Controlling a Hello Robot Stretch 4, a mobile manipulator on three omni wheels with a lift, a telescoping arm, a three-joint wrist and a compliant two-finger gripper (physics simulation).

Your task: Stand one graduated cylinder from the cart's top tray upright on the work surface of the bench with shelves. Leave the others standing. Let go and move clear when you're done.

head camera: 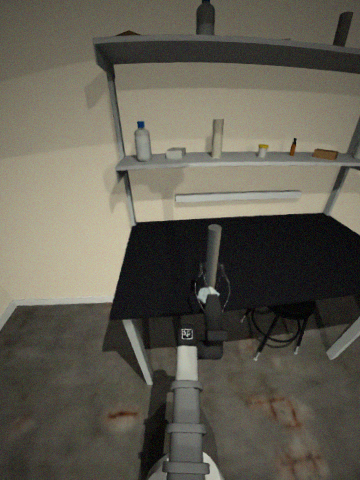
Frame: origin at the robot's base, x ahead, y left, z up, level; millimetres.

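Where they show: hand, tool point: (211, 263).
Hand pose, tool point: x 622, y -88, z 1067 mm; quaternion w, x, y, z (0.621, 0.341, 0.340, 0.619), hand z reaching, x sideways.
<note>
Each offset is from my tool point to the top centre of the thing. Level surfaces: height alone.
A tall grey graduated cylinder {dy +0, dx -5, dz +156 mm} (213, 245) stands upright between the fingers of my gripper (211, 271), over the front part of the black work surface {dz -180 mm} (165, 260) of the bench with shelves. My gripper is shut on the cylinder and reaches in from the front edge, with its fingers bowed around the lower part. The cylinder's base is hidden behind the fingers and wrist, so I cannot tell whether it touches the surface. The cart and its other cylinders do not show in this view.
The lower shelf (195, 161) holds a blue-capped bottle {dy +307, dx +473, dz +455 mm} (143, 145), a white box {dy +147, dx +537, dz +317 mm} (175, 153), a pale cylinder {dy -65, dx +534, dz +455 mm} (217, 139), a yellow-lidded jar {dy -318, dx +558, dz +337 mm} (263, 151), a small amber bottle {dy -517, dx +621, dz +369 mm} (293, 148) and a brown box {dy -697, dx +582, dz +317 mm} (325, 154). A black stool {dy -596, dx +294, dz -535 mm} (292, 308) stands under the bench.
</note>
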